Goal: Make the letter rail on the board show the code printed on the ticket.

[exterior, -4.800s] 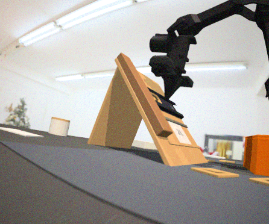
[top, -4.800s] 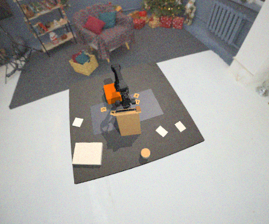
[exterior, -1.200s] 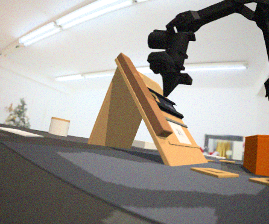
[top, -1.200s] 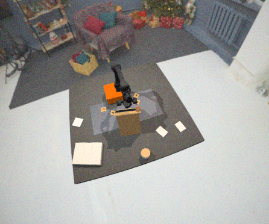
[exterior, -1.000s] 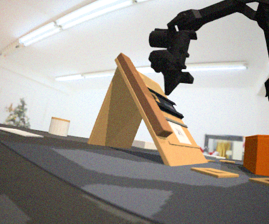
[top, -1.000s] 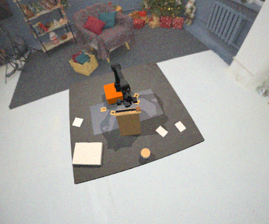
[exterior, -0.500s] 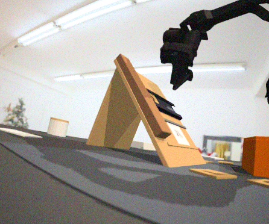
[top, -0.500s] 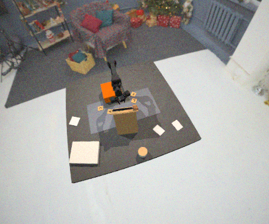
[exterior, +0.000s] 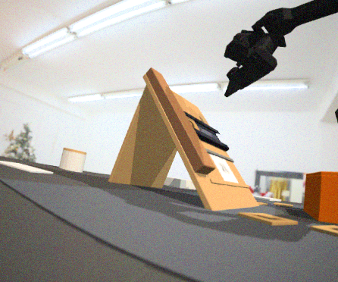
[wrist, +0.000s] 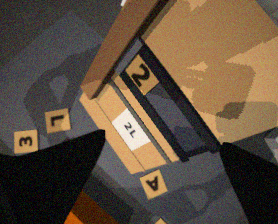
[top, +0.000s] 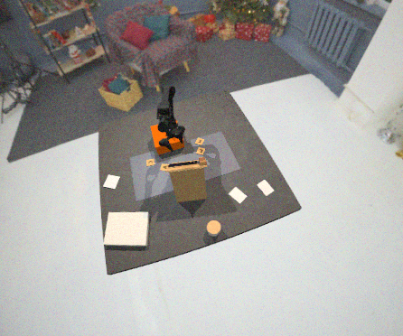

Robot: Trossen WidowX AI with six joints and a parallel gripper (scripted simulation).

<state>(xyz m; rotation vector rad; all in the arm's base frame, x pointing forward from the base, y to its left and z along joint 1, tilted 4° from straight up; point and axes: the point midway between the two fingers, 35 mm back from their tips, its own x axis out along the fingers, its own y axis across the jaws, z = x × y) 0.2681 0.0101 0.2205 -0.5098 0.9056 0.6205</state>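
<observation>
My gripper tip is 190 mm above the white ticket, 20 mm to the right of it and 10 mm past it. Round my gripper tip: small cylinder 470 mm ahead, 240 mm below, 130 mm to the left.
</observation>
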